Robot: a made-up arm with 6 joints.
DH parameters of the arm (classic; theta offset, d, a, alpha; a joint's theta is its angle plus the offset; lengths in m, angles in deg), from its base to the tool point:
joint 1: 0 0.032 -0.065 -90
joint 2: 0 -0.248 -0.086 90
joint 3: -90 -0.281 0.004 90
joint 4: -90 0.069 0.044 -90
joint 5: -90 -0.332 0.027 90
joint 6: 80.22 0 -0.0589 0
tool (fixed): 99.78 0.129 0 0
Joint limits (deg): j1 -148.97..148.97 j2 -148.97..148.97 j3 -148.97..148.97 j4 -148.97..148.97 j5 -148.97..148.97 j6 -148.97..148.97
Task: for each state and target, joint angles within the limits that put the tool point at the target. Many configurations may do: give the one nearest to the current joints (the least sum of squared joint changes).
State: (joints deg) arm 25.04 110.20 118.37 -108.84 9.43 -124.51
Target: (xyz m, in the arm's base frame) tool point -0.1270 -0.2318 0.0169
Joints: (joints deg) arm 27.82 141.01 129.09 -123.08 0.08 -128.59
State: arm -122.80 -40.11 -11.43 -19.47 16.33 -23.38
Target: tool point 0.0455 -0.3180 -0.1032
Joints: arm -106.75 -69.57 -29.14 26.11 19.76 -16.47
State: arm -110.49 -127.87 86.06 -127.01 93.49 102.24
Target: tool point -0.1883 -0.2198 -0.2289
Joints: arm -74.95 -135.23 51.85 -82.80 113.35 101.91
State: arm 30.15 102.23 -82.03 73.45 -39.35 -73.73
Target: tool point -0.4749 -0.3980 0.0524
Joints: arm 23.47 108.54 -67.92 51.51 -29.03 -79.64
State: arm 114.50 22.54 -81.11 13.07 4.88 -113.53
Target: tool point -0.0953 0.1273 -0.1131
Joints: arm 144.98 -18.02 -66.04 2.03 16.87 -105.27
